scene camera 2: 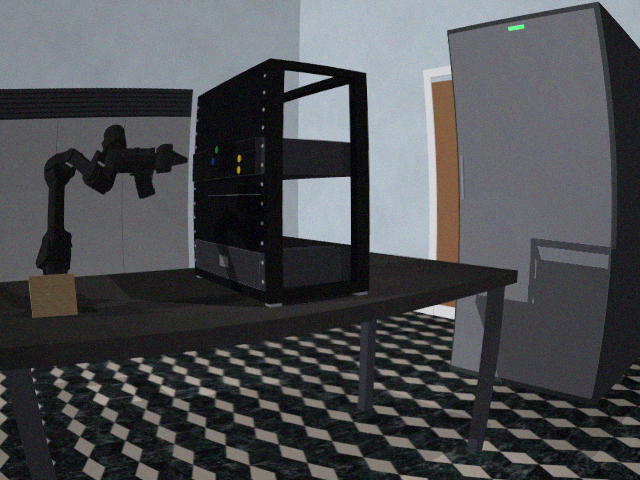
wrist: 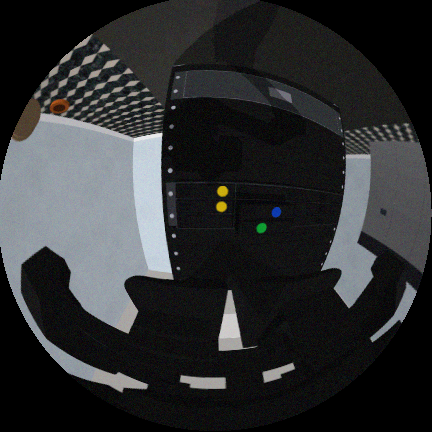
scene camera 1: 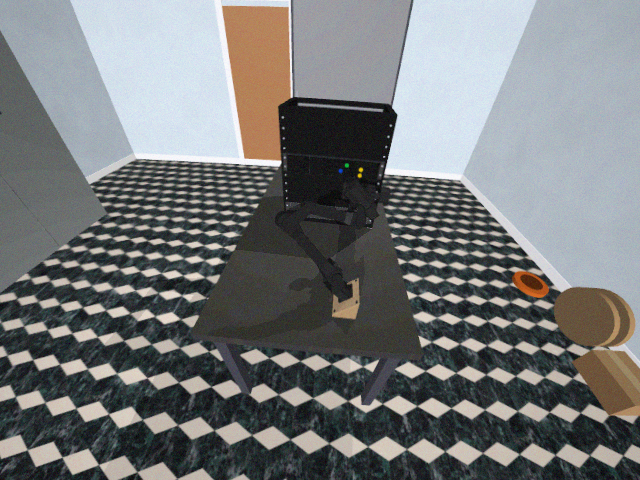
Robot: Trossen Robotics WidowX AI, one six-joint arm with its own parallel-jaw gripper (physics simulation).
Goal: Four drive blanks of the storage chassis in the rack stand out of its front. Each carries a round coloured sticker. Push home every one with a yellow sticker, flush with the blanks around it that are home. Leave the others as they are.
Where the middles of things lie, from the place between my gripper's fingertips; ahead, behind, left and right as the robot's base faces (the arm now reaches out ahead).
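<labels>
I see the black storage rack (scene camera 2: 239, 147), and it is 5 cm below my hand, 14 cm to the left of it and 29 cm ahead of it.
</labels>
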